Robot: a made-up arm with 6 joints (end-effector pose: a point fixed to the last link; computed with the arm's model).
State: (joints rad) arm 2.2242 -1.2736 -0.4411 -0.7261 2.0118 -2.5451
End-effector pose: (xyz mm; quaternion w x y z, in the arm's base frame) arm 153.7 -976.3 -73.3 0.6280 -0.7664 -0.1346 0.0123
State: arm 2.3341 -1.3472 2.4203 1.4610 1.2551 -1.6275
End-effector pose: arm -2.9 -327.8 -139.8 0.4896 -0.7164 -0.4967 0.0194
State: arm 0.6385 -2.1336 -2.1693 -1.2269 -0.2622 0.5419
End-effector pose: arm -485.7 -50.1 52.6 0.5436 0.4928 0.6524 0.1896
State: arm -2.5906 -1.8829 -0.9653 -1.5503 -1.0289 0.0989
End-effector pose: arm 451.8 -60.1 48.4 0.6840 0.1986 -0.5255 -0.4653
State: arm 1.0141 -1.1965 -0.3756 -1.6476 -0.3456 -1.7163
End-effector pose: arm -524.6 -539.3 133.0 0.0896 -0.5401 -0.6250 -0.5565
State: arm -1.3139 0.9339 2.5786 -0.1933 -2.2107 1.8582
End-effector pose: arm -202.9 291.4 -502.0 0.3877 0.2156 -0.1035 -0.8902
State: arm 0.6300 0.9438 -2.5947 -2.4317 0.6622 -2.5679
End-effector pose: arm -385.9 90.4 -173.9 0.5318 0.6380 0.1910 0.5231
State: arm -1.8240 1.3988 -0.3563 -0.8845 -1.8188 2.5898
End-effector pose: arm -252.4 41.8 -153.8 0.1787 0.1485 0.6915 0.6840
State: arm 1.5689 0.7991 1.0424 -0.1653 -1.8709 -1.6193
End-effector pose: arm 153.9 -460.5 -126.0 0.7996 -0.5470 0.2305 0.0910
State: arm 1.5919 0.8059 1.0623 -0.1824 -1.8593 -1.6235
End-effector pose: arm 166.8 -462.6 -121.2 0.7911 -0.5605 0.2192 0.1094
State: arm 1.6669 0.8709 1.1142 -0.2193 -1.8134 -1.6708
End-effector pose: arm 207.1 -461.0 -105.8 0.7817 -0.5797 0.1753 0.1489
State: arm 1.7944 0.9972 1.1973 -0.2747 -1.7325 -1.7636
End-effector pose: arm 272.7 -450.6 -76.0 0.7661 -0.6012 0.1025 0.2029
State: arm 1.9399 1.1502 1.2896 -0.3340 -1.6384 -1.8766
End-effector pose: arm 341.0 -430.8 -36.6 0.7454 -0.6175 0.0249 0.2499
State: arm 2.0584 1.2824 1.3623 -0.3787 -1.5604 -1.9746
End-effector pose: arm 388.7 -410.5 -2.2 0.7308 -0.6233 -0.0342 0.2761
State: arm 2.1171 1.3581 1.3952 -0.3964 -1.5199 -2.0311
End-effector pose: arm 407.8 -399.6 13.4 0.7299 -0.6187 -0.0629 0.2838
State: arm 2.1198 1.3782 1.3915 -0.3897 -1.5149 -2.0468
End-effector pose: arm 405.4 -398.3 10.7 0.7395 -0.6080 -0.0658 0.2813
